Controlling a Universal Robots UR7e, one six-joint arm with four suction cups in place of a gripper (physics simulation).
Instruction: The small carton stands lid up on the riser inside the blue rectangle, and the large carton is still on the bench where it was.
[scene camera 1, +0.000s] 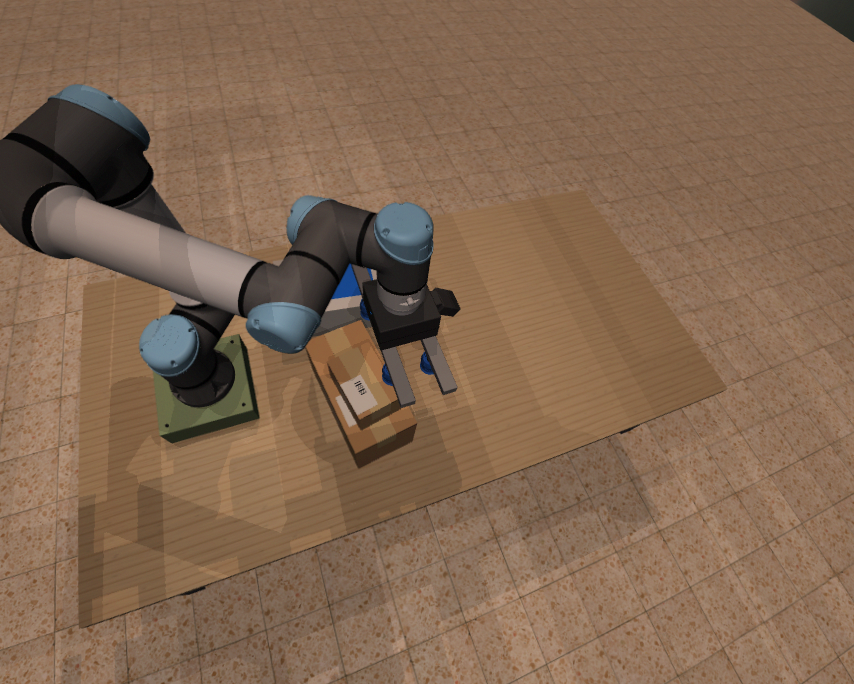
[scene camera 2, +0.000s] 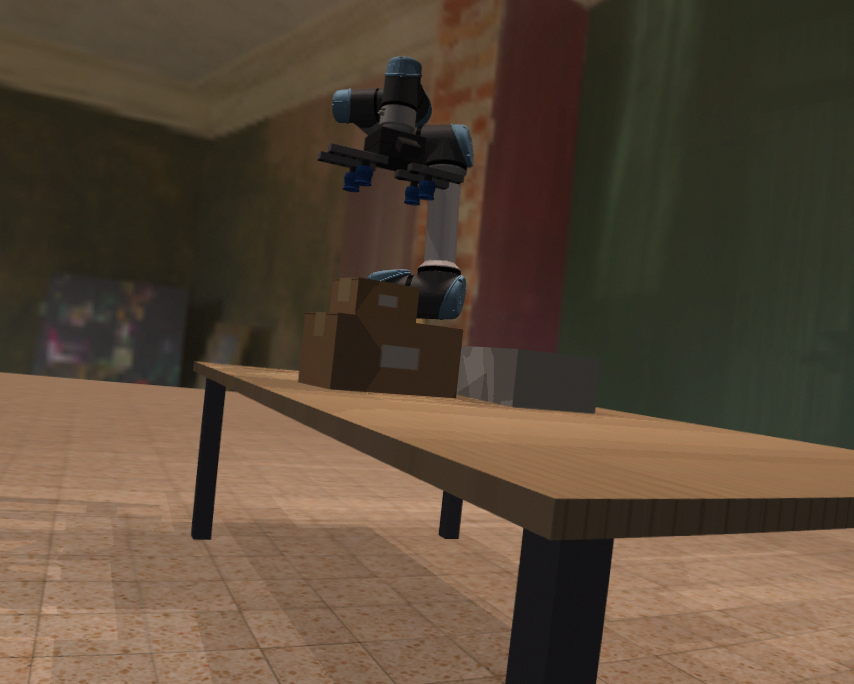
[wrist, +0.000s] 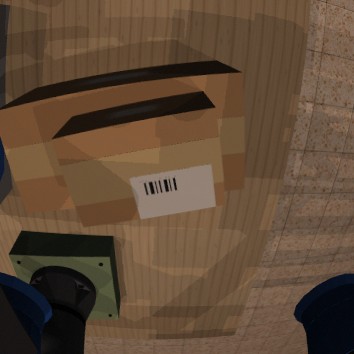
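Pixels of known places: hand, tool point: (scene camera 2: 388, 193) (wrist: 182, 253); arm's base, link origin: (scene camera 1: 203, 378) (wrist: 62, 288).
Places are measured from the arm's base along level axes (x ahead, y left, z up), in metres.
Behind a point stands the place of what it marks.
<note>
The small carton (scene camera 1: 356, 390) @(y -0.170, x 0.368, z 0.156 m) (scene camera 2: 407, 302) @(y -0.082, x 0.423, z 0.120 m) (wrist: 110, 180) @(y -0.116, x 0.377, z 0.156 m) lies flat on top of the large carton (scene camera 1: 338, 342) @(y -0.001, x 0.346, z 0.078 m) (scene camera 2: 427, 363) @(y -0.026, x 0.434, z -0.005 m) (wrist: 230, 95) @(y -0.236, x 0.463, z 0.077 m). Its upper face shows a tape band and a white barcode label. The large carton rests on the bench. The grey riser (scene camera 1: 342, 306) @(y 0.129, x 0.371, z 0.044 m) (scene camera 2: 556, 377) @(y 0.220, x 0.559, z -0.006 m) stands beside the large carton; part of the blue rectangle (scene camera 1: 347, 286) @(y 0.194, x 0.394, z 0.044 m) shows on its top, the rest hidden by the arm. My gripper (scene camera 1: 407, 342) @(y -0.159, x 0.456, z 0.337 m) (scene camera 2: 388, 183) @(y -0.159, x 0.456, z 0.337 m) is open and holds nothing. It hangs well above the cartons, apart from them. Some of its cups show at the wrist view's edges.
The wooden bench (scene camera 1: 570, 320) @(y 0.037, x 1.082, z -0.076 m) (scene camera 2: 641, 463) @(y -0.084, x 1.307, z -0.076 m) (wrist: 270, 65) @(y -0.339, x 0.506, z -0.076 m) carries the cartons and riser. The arm's green base block (scene camera 1: 245, 399) @(y -0.073, x 0.097, z -0.007 m) (wrist: 102, 300) @(y -0.090, x -0.029, z -0.006 m) stands near the cartons. The arm's forearm (scene camera 1: 156, 249) @(y -0.140, x 0.157, z 0.607 m) and wrist pass over the riser in scene camera 1.
</note>
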